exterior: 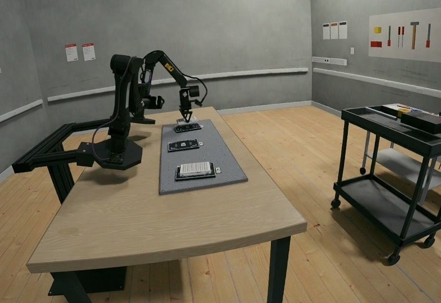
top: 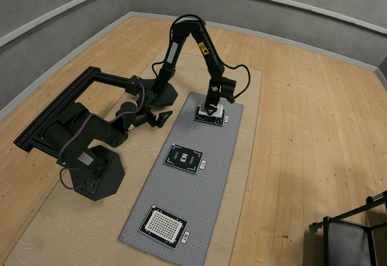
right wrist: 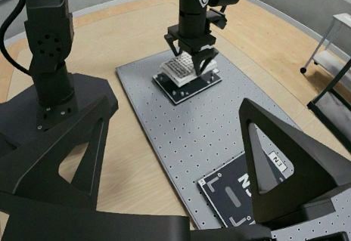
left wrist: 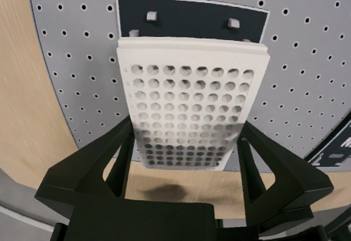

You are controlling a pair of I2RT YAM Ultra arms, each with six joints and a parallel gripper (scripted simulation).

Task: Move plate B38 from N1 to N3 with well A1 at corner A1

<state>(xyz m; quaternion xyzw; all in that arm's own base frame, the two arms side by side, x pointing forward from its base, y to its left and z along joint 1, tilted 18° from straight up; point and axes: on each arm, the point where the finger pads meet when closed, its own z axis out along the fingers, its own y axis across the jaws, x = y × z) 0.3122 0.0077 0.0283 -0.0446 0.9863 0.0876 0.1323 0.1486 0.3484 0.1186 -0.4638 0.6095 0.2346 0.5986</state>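
My left gripper is now 30 mm past the dark nest, 310 mm to the left of it and 60 mm above it.
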